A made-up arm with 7 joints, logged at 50 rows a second.
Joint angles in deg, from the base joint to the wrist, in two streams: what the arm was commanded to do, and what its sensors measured. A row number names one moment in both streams.
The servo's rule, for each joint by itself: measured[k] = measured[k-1] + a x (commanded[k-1-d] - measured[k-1]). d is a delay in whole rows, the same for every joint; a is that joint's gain. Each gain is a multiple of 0.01, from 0.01 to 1. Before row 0 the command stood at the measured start. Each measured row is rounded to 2 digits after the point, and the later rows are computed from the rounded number. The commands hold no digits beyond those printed.
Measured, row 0: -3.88 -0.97 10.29 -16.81 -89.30 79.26 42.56
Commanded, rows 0 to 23: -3.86 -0.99 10.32 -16.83 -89.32 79.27 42.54; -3.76 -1.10 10.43 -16.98 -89.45 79.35 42.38; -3.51 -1.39 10.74 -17.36 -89.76 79.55 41.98; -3.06 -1.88 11.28 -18.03 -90.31 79.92 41.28; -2.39 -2.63 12.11 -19.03 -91.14 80.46 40.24; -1.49 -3.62 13.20 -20.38 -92.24 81.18 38.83; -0.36 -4.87 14.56 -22.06 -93.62 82.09 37.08; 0.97 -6.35 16.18 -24.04 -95.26 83.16 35.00; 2.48 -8.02 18.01 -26.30 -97.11 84.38 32.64; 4.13 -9.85 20.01 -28.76 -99.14 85.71 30.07; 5.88 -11.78 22.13 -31.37 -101.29 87.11 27.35; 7.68 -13.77 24.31 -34.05 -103.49 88.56 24.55; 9.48 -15.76 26.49 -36.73 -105.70 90.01 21.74; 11.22 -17.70 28.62 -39.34 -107.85 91.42 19.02; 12.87 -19.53 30.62 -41.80 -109.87 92.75 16.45; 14.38 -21.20 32.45 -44.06 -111.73 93.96 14.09; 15.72 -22.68 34.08 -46.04 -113.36 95.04 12.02; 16.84 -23.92 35.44 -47.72 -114.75 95.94 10.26; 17.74 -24.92 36.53 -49.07 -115.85 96.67 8.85; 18.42 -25.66 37.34 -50.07 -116.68 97.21 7.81; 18.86 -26.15 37.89 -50.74 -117.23 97.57 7.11; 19.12 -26.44 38.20 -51.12 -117.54 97.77 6.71; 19.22 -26.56 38.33 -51.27 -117.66 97.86 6.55; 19.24 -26.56 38.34 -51.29 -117.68 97.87 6.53
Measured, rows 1 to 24: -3.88 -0.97 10.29 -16.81 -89.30 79.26 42.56; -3.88 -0.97 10.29 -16.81 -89.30 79.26 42.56; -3.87 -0.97 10.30 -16.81 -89.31 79.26 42.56; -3.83 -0.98 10.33 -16.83 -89.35 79.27 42.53; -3.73 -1.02 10.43 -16.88 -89.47 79.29 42.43; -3.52 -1.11 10.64 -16.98 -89.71 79.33 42.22; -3.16 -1.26 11.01 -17.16 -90.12 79.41 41.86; -2.63 -1.50 11.56 -17.45 -90.73 79.53 41.31; -1.90 -1.84 12.31 -17.86 -91.57 79.71 40.55; -0.98 -2.29 13.28 -18.42 -92.64 79.95 39.55; 0.13 -2.86 14.46 -19.13 -93.94 80.26 38.31; 1.41 -3.56 15.85 -20.00 -95.45 80.64 36.83; 2.84 -4.38 17.42 -21.02 -97.14 81.09 35.12; 4.39 -5.32 19.14 -22.19 -98.98 81.61 33.22; 6.02 -6.36 20.98 -23.50 -100.93 82.20 31.15; 7.68 -7.49 22.89 -24.93 -102.94 82.85 28.97; 9.34 -8.69 24.82 -26.45 -104.95 83.54 26.72; 10.95 -9.94 26.73 -28.03 -106.92 84.27 24.45; 12.48 -11.21 28.57 -29.65 -108.79 85.02 22.21; 13.88 -12.48 30.29 -31.28 -110.52 85.78 20.06; 15.12 -13.72 31.85 -32.88 -112.07 86.54 18.04; 16.18 -14.91 33.22 -34.43 -113.41 87.29 16.20; 17.04 -16.03 34.39 -35.90 -114.52 88.01 14.56; 17.71 -17.07 35.34 -37.27 -115.40 88.69 13.15
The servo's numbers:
d 2
a 0.32 0.10 0.25 0.09 0.29 0.07 0.18

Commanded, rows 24 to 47: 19.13 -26.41 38.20 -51.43 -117.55 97.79 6.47; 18.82 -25.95 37.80 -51.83 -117.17 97.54 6.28; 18.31 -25.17 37.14 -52.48 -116.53 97.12 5.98; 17.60 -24.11 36.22 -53.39 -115.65 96.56 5.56; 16.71 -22.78 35.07 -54.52 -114.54 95.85 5.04; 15.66 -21.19 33.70 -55.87 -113.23 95.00 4.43; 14.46 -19.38 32.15 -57.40 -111.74 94.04 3.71; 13.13 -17.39 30.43 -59.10 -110.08 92.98 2.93; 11.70 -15.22 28.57 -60.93 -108.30 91.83 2.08; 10.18 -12.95 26.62 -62.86 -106.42 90.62 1.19; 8.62 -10.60 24.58 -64.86 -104.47 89.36 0.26; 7.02 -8.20 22.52 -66.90 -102.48 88.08 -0.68; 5.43 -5.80 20.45 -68.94 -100.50 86.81 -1.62; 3.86 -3.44 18.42 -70.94 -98.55 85.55 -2.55; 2.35 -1.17 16.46 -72.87 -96.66 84.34 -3.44; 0.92 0.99 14.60 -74.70 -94.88 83.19 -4.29; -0.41 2.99 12.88 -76.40 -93.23 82.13 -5.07; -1.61 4.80 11.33 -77.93 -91.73 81.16 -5.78; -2.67 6.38 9.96 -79.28 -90.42 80.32 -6.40; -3.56 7.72 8.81 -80.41 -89.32 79.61 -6.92; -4.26 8.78 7.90 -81.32 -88.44 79.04 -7.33; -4.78 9.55 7.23 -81.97 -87.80 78.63 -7.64; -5.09 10.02 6.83 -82.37 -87.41 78.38 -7.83; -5.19 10.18 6.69 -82.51 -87.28 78.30 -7.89
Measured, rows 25 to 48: 18.19 -18.02 36.09 -38.53 -116.06 89.33 11.96; 18.53 -18.87 36.65 -39.68 -116.53 89.93 10.98; 18.72 -19.62 37.04 -40.74 -116.83 90.48 10.17; 18.75 -20.25 37.23 -41.74 -116.93 90.97 9.47; 18.61 -20.74 37.21 -42.71 -116.81 91.40 8.84; 18.29 -21.08 36.96 -43.67 -116.47 91.76 8.25; 17.78 -21.25 36.49 -44.65 -115.91 92.05 7.67; 17.10 -21.24 35.79 -45.66 -115.13 92.26 7.09; 16.26 -21.05 34.88 -46.72 -114.15 92.38 6.48; 15.26 -20.68 33.77 -47.83 -112.97 92.42 5.84; 14.12 -20.13 32.47 -49.01 -111.62 92.38 5.16; 12.86 -19.41 31.01 -50.26 -110.11 92.26 4.45; 11.50 -18.53 29.40 -51.57 -108.47 92.06 3.70; 10.07 -17.50 27.68 -52.95 -106.73 91.78 2.91; 8.59 -16.33 25.87 -54.39 -104.92 91.43 2.09; 7.08 -15.04 24.01 -55.88 -103.07 91.02 1.25; 5.57 -13.65 22.12 -57.41 -101.21 90.55 0.41; 4.08 -12.19 20.24 -58.97 -99.37 90.03 -0.44; 2.64 -10.67 18.40 -60.54 -97.59 89.48 -1.27; 1.28 -9.12 16.63 -62.11 -95.89 88.90 -2.08; 0.02 -7.57 14.96 -63.66 -94.30 88.30 -2.86; -1.13 -6.04 13.42 -65.17 -92.86 87.69 -3.59; -2.13 -4.56 12.04 -66.62 -91.58 87.08 -4.26; -2.98 -3.15 10.84 -68.00 -90.48 86.49 -4.87
